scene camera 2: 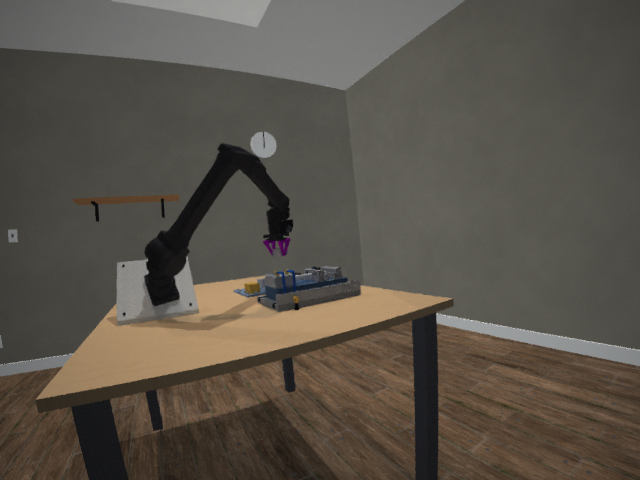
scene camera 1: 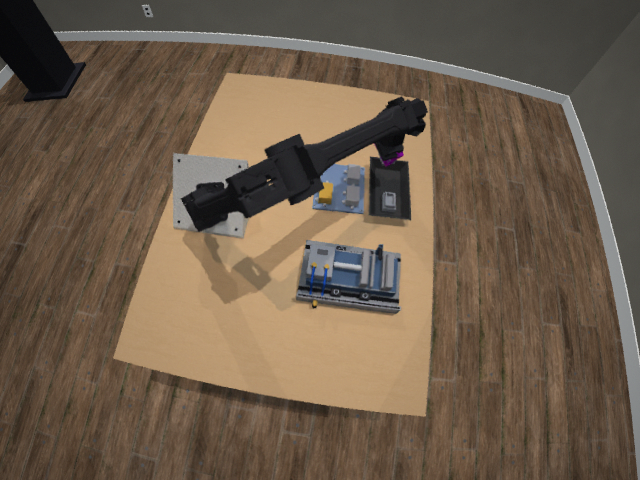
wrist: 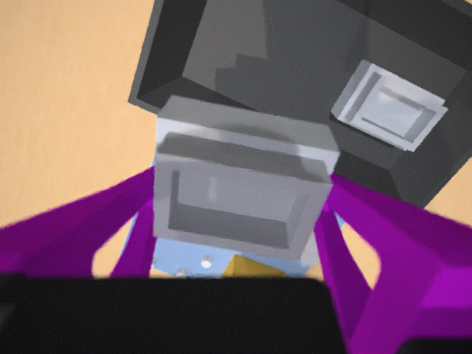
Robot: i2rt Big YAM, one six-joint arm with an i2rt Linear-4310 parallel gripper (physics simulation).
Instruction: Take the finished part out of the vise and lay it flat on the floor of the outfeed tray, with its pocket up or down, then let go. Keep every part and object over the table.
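Where they show: gripper, fingertip midpoint: [scene camera 2: 278, 255] [scene camera 1: 383, 157] [wrist: 236, 178]; arm's base, origin of the base link: [scene camera 2: 161, 288].
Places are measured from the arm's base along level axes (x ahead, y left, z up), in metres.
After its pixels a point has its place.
My gripper [scene camera 1: 392, 158] {x 0.532, y 0.147, z 0.055 m} [scene camera 2: 277, 251] {x 0.532, y 0.147, z 0.055 m} [wrist: 236, 178] {x 0.532, y 0.147, z 0.055 m}, with magenta fingers, is shut on the finished part [wrist: 245, 167] {x 0.554, y 0.150, z 0.090 m}, a light grey stepped block. The pocket faces the wrist camera. The part is held well above the table; in the wrist view it overlaps the near wall of the outfeed tray [scene camera 1: 371, 206] {x 0.502, y 0.022, z -0.047 m} [wrist: 170, 45] {x 0.556, y 0.208, z -0.055 m}. The tray is dark grey. Another grey pocketed part [scene camera 1: 389, 201] {x 0.566, y 0.047, z -0.051 m} [wrist: 395, 107] {x 0.569, y 0.045, z -0.051 m} lies in it, pocket up, toward one end. The vise [scene camera 1: 349, 282] {x 0.417, y -0.242, z -0.023 m} [scene camera 2: 320, 296] {x 0.408, y -0.301, z -0.061 m} stands apart from the gripper; no part shows between its jaws. The arm partly hides the gripper in scene camera 1.
A blue plate [scene camera 1: 338, 180] {x 0.400, y 0.140, z -0.076 m} [wrist: 175, 252] {x 0.356, y 0.161, z -0.075 m} lies beside the tray, holding two grey blocks [scene camera 1: 353, 196] {x 0.443, y 0.054, z -0.039 m} [scene camera 1: 353, 174] {x 0.448, y 0.142, z -0.040 m} and a yellow block [scene camera 1: 325, 192] {x 0.352, y 0.066, z -0.039 m} [scene camera 2: 251, 287] {x 0.338, y 0.045, z -0.051 m} [wrist: 255, 267] {x 0.375, y 0.078, z -0.066 m}. The vise has upright blue hoses [scene camera 1: 312, 281] {x 0.311, y -0.255, z 0.026 m} [scene camera 2: 282, 282] {x 0.318, y -0.233, z -0.008 m}. The tray stands near the table's right edge in scene camera 1.
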